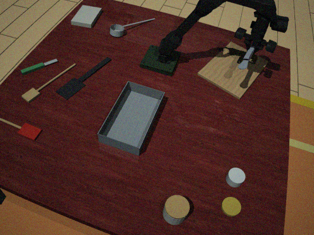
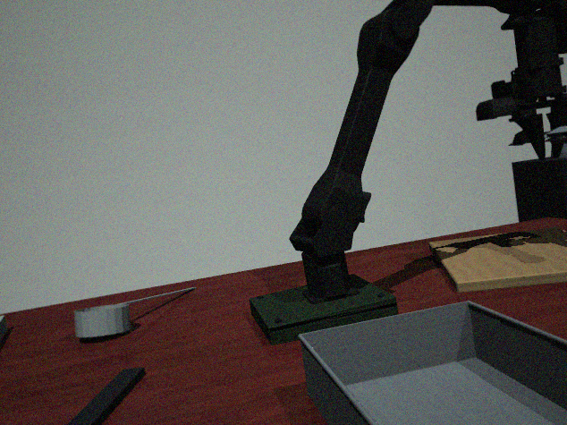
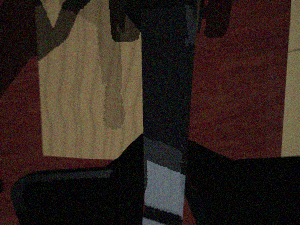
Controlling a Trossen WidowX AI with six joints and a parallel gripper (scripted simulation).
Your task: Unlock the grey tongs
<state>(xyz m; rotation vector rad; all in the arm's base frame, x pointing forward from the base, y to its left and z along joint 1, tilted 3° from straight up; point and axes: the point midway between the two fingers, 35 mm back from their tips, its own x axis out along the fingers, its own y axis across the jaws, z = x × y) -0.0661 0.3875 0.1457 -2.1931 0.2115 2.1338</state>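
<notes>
Now: the wooden board 60 mm behind my gripper tip, 40 mm to the right of it and 150 mm below it. Also, from my gripper tip: grey block: 110 mm behind, 920 mm to the right, 150 mm below; black spatula: 340 mm ahead, 680 mm to the right, 160 mm below; roasting tin: 460 mm ahead, 380 mm to the right, 130 mm below.
</notes>
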